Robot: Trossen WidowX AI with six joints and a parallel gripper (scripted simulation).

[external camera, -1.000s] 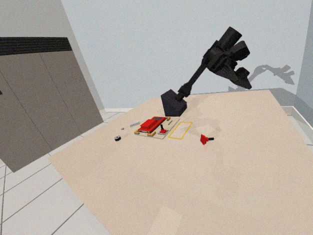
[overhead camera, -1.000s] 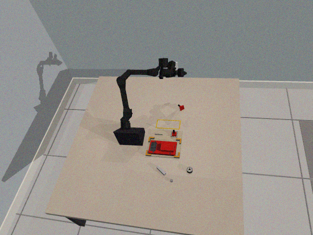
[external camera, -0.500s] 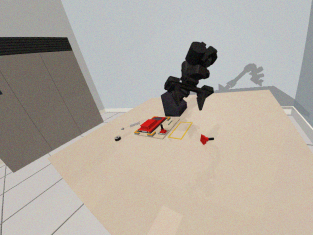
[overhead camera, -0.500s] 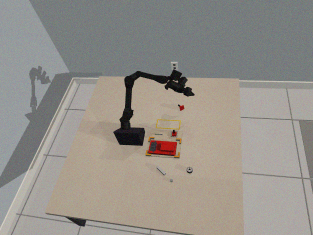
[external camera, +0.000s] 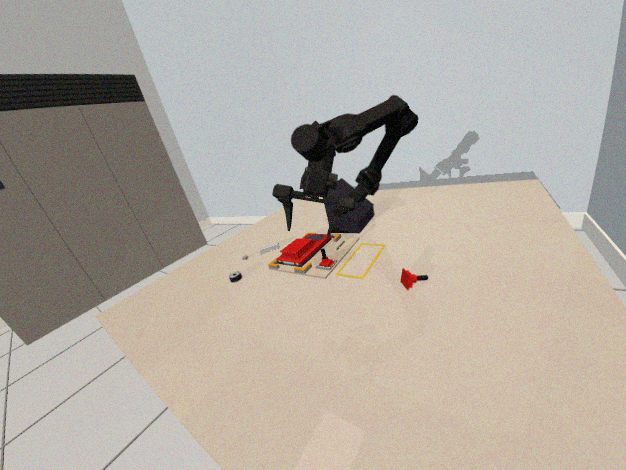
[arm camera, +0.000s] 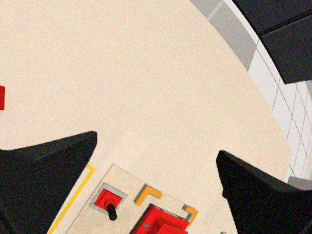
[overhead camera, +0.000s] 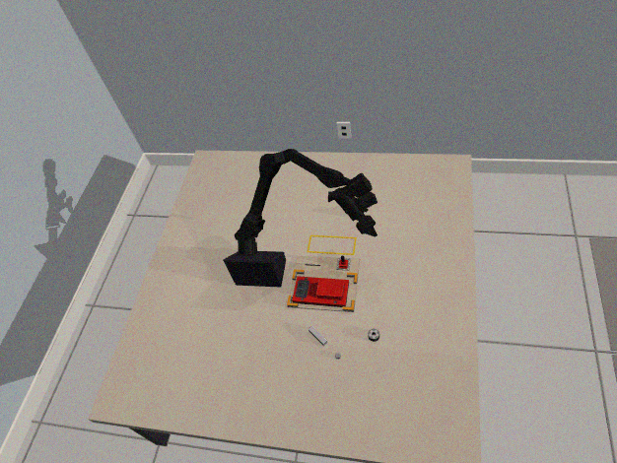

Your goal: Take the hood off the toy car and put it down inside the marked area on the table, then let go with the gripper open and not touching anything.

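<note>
Now: the red hood 17 cm to the right of my gripper tip, 16 cm behind it and 13 cm below it. The rest, counted from my gripper tip: small grey nut (41 cm to the right, 16 cm below, 13 cm behind); then grey bar (34 cm to the right, 20 cm behind, 16 cm below); then wheel (34 cm to the right, 16 cm below).
</note>
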